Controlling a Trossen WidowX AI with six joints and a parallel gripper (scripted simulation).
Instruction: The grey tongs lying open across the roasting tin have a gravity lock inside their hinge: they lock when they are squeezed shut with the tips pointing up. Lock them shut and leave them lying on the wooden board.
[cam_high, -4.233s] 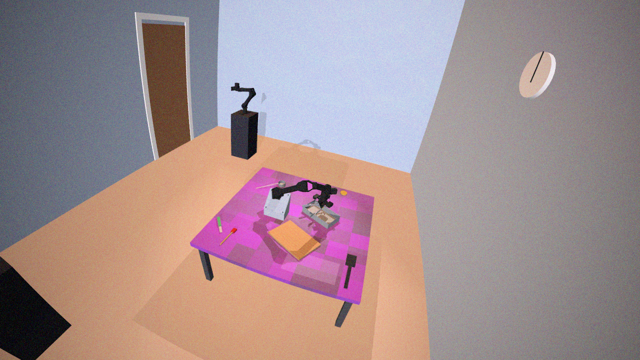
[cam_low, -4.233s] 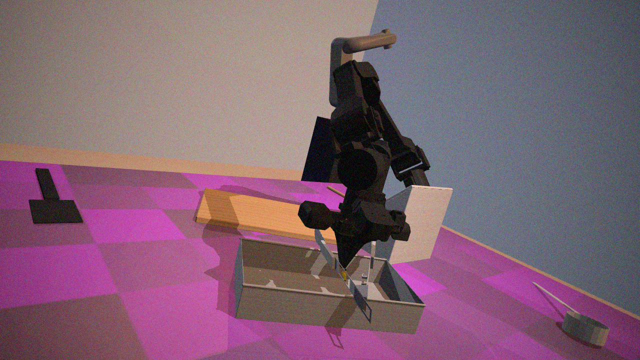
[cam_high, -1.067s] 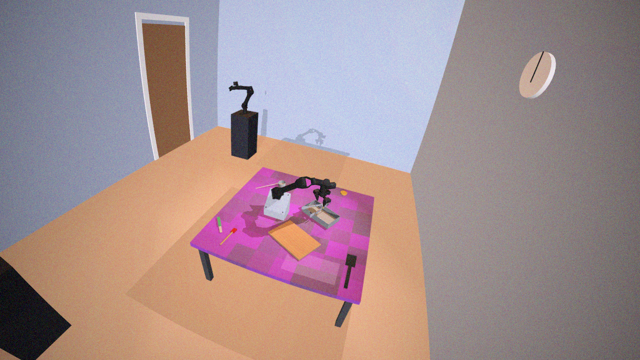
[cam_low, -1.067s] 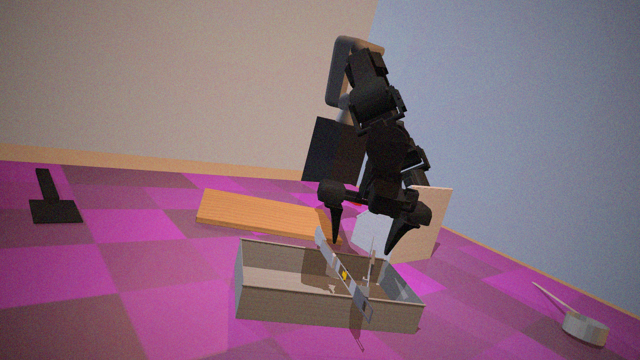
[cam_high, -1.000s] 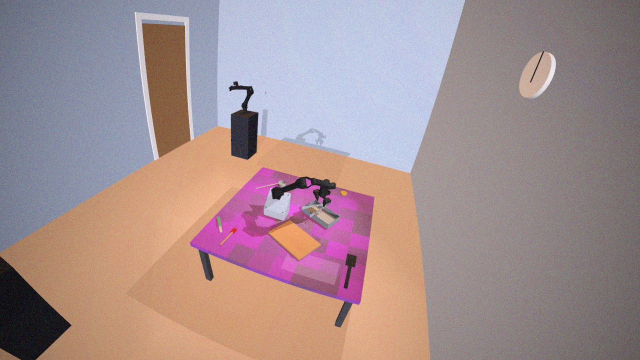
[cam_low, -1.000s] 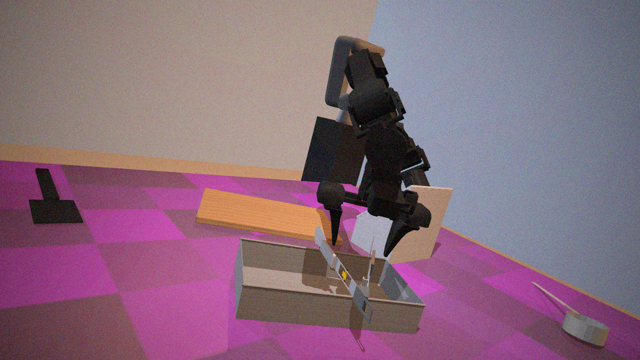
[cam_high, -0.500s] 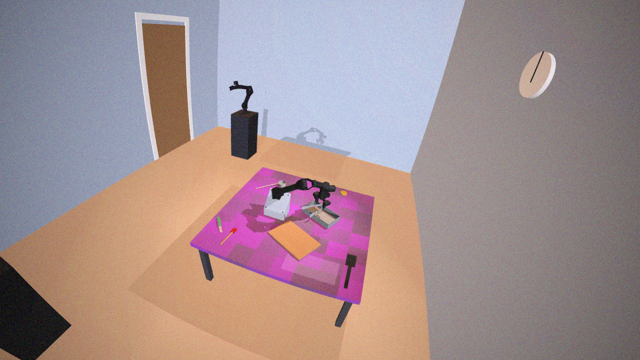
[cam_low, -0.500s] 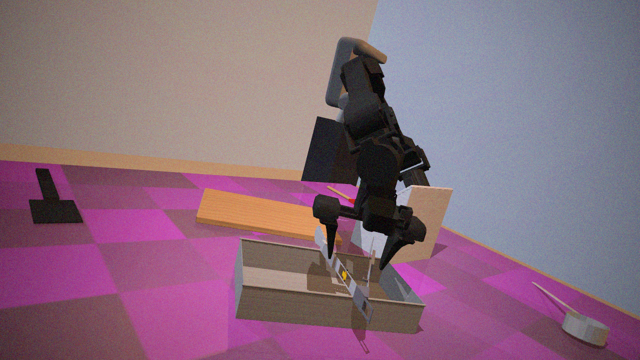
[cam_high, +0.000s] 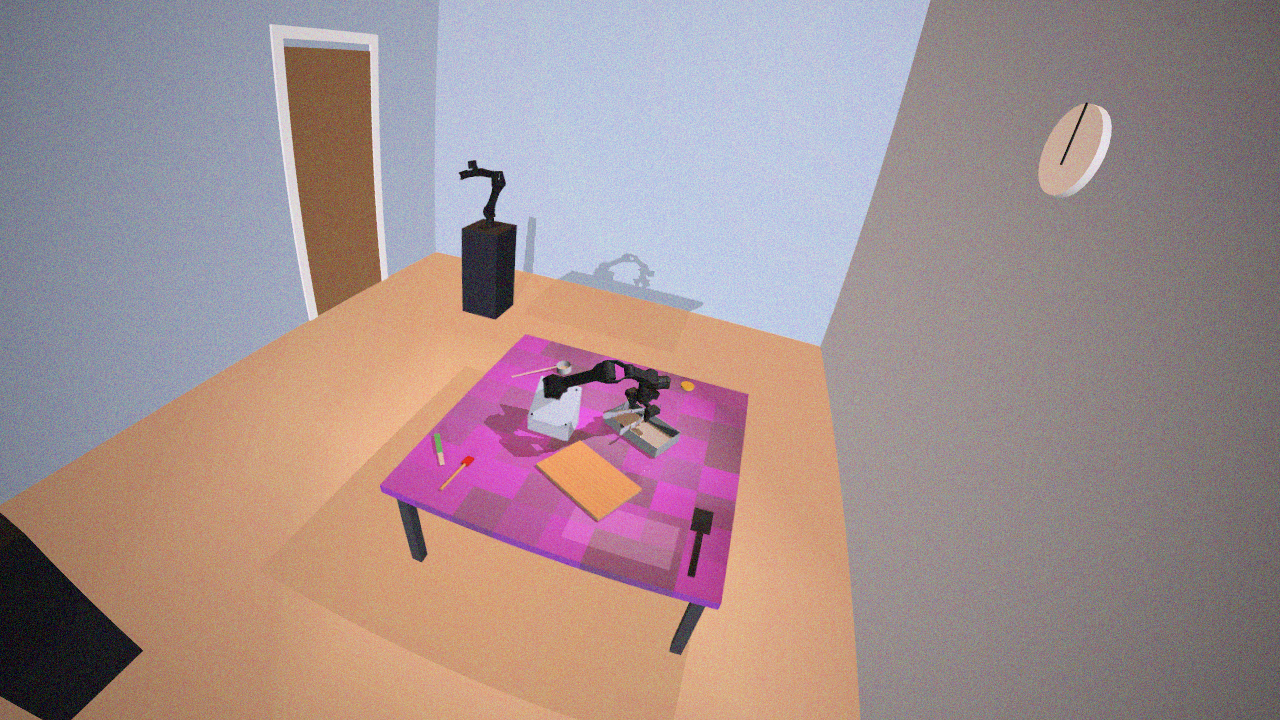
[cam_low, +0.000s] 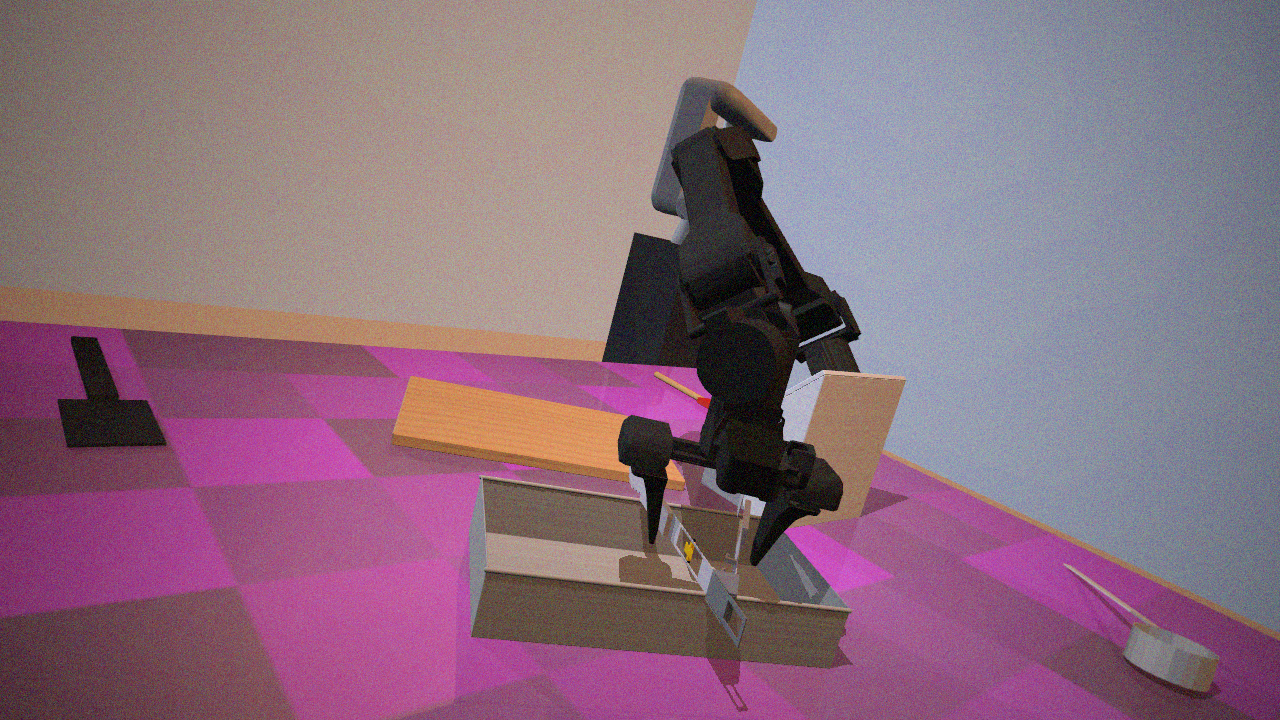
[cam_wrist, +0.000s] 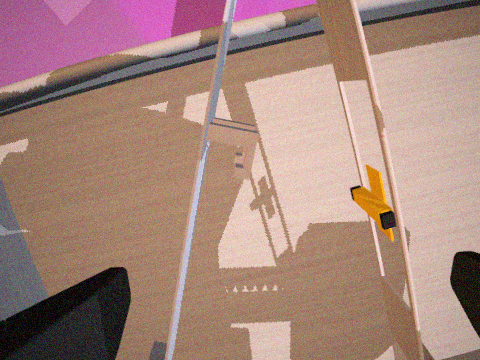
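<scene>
Right now the lock piece is 3 cm ahead of my gripper tip, 1 cm to the left of it and 1 cm above it. Round my gripper tip: wooden board 10 cm behind, 40 cm to the right, 5 cm below; then black spatula 37 cm ahead, 53 cm to the right, 6 cm below; then roasting tin 3 cm ahead, 3 cm to the right, 3 cm below.
</scene>
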